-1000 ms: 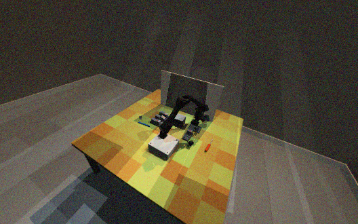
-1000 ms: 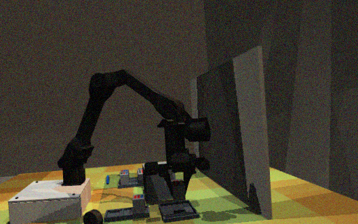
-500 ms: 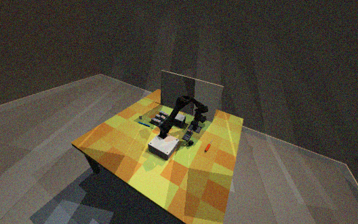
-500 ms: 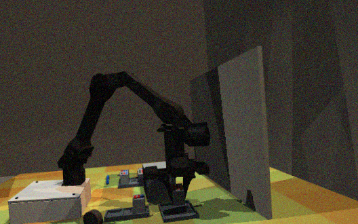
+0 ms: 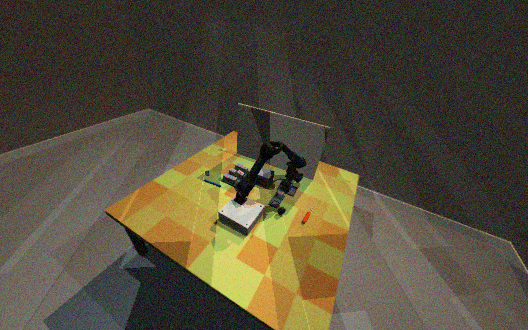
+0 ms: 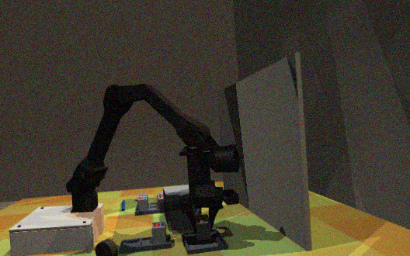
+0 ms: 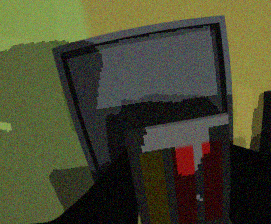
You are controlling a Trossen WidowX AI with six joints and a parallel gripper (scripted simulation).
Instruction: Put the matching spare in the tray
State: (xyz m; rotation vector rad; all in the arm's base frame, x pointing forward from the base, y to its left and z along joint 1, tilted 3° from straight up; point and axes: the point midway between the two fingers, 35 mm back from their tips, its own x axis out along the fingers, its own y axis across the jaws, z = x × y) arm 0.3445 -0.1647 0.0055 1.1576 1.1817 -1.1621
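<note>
My gripper tip is 30 mm below the grey spare. From my gripper tip the other things lie so: dark rack 150 mm behind, 10 mm to the left, 20 mm below; then dark flat tray 20 mm below; then grey mounted unit 50 mm behind, 210 mm to the left, 30 mm above.
</note>
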